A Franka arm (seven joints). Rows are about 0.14 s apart.
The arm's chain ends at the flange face. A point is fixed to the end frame.
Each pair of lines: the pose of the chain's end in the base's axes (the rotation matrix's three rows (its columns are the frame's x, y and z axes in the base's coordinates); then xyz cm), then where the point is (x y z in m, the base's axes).
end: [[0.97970 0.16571 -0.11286], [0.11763 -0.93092 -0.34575], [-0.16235 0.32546 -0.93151]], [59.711 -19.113 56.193]
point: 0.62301 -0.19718 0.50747
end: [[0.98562 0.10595 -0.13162], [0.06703 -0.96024 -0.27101], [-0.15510 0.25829 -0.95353]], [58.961 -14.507 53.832]
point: 0.61523 -0.14886 0.48353
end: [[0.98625 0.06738 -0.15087], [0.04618 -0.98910 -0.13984], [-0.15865 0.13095 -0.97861]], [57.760 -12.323 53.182]
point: 0.60259 -0.12095 0.47665
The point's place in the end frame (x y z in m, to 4 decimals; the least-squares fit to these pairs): 0.0335 -0.0078 0.0499
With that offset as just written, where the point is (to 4 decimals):
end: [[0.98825 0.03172 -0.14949], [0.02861 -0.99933 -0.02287], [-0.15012 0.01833 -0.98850]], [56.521 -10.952 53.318]
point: 0.5906 -0.1019 0.4787
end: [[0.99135 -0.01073 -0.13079], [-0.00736 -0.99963 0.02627], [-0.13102 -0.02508 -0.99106]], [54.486 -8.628 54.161]
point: 0.5716 -0.0774 0.4880
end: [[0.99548 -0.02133 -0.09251], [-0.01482 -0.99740 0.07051], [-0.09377 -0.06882 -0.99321]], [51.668 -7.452 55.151]
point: 0.5456 -0.0637 0.4993
